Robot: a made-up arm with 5 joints. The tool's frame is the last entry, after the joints. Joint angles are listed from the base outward. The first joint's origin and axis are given. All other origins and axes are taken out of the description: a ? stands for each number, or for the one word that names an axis. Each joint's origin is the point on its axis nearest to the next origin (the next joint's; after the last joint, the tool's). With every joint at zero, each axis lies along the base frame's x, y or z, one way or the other. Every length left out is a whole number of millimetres.
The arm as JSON. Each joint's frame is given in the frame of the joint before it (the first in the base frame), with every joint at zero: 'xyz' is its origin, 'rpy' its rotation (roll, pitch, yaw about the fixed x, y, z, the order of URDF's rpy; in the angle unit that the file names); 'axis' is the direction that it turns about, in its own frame. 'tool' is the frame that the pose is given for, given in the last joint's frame.
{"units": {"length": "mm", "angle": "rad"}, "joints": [
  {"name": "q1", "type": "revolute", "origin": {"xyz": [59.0, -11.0, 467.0], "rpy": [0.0, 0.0, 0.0]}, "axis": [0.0, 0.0, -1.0]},
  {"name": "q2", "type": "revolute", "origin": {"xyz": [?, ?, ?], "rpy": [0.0, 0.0, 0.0]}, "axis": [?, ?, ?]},
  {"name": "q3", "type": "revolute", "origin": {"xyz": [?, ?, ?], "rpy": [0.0, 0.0, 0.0]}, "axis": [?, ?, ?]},
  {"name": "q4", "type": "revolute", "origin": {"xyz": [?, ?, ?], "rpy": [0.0, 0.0, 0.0]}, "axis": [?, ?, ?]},
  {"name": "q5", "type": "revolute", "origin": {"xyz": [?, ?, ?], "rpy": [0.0, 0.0, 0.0]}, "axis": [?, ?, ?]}
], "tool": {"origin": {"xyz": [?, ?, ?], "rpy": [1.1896, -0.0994, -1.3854]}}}
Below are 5 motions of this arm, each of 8 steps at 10 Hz.
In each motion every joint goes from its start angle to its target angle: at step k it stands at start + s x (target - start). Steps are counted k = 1, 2, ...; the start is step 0. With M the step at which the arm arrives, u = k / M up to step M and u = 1 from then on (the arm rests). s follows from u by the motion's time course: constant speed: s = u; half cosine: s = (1 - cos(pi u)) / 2; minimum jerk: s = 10 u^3 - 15 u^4 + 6 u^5.
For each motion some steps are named. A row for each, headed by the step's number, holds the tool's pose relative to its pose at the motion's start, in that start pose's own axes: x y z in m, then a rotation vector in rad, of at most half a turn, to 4 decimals.
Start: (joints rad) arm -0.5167 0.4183 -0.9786 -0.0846 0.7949
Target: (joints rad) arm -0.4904 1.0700 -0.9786 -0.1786 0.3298
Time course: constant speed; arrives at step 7
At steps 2, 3, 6, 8:
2: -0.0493 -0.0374 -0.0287 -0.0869 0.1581 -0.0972
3: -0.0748 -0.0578 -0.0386 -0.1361 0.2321 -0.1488
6: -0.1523 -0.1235 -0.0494 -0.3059 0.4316 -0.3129
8: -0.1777 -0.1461 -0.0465 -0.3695 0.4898 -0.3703

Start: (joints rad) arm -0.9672 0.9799 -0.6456 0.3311 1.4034
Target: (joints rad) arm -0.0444 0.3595 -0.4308 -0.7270 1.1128
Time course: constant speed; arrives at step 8
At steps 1, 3, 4, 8:
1: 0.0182 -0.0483 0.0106 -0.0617 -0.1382 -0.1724
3: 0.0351 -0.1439 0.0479 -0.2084 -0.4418 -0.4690
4: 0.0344 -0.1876 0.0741 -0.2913 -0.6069 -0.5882
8: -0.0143 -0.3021 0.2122 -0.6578 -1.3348 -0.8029

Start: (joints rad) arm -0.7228 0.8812 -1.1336 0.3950 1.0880
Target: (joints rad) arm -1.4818 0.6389 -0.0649 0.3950 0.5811
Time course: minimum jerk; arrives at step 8
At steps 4, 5, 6, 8:
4: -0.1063 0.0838 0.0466 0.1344 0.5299 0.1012
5: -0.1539 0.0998 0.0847 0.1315 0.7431 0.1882
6: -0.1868 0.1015 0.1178 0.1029 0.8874 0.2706
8: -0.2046 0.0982 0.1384 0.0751 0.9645 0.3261

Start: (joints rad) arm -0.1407 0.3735 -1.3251 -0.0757 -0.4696
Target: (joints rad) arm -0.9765 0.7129 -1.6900 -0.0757 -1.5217
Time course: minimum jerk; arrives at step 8
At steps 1, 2, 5, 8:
1: -0.0030 -0.0023 -0.0015 0.0031 0.0162 -0.0241
2: -0.0203 -0.0141 -0.0093 0.0179 0.1040 -0.1561
5: -0.1774 -0.0641 -0.0219 0.0290 0.6948 -1.1205
8: -0.2522 -0.0631 0.0003 -0.0245 0.9315 -1.5610

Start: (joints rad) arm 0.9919 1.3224 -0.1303 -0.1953 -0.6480
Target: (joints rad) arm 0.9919 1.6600 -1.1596 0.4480 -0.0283
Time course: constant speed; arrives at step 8
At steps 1, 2, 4, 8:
1: 0.0005 0.0092 -0.0073 -0.0090 -0.0246 0.0731
2: 0.0007 0.0180 -0.0137 -0.0178 -0.0496 0.1462
4: 0.0006 0.0344 -0.0241 -0.0348 -0.1008 0.2919
8: -0.0018 0.0600 -0.0350 -0.0666 -0.2083 0.5818

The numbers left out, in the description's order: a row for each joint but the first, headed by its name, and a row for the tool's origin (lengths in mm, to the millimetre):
q2: xyz 31.0 9.0 0.0, axis 0.0 1.0 0.0
q3: xyz 29.0 0.0 199.0, axis 0.0 1.0 0.0
q4: xyz 100.0 0.0 -12.0, axis 0.0 1.0 0.0
q5: xyz 65.0 0.0 -1.0, axis -1.0 0.0 0.0
tool: xyz 0.0 -26.0 -13.0

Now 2 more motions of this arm.
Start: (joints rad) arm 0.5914 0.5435 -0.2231 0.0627 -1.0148
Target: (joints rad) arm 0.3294 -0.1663 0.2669 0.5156 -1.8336
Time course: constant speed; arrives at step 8
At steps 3, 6, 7, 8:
3: -0.0396 -0.0366 0.0411 -0.0700 0.0693 -0.2770
6: -0.0635 -0.0743 0.0892 -0.1275 0.0988 -0.5556
7: -0.0677 -0.0866 0.1059 -0.1425 0.1001 -0.6480
8: -0.0700 -0.0984 0.1225 -0.1551 0.0973 -0.7400

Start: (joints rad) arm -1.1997 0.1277 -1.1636 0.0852 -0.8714
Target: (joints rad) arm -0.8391 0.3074 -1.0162 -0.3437 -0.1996
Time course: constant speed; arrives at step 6
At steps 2, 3, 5, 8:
2: 0.0349 0.0092 0.0078 0.0084 -0.1482 0.2967
3: 0.0513 0.0151 0.0140 0.0093 -0.2270 0.4433
5: 0.0811 0.0289 0.0308 0.0042 -0.3933 0.7329
8: 0.0943 0.0365 0.0413 -0.0020 -0.4808 0.8757

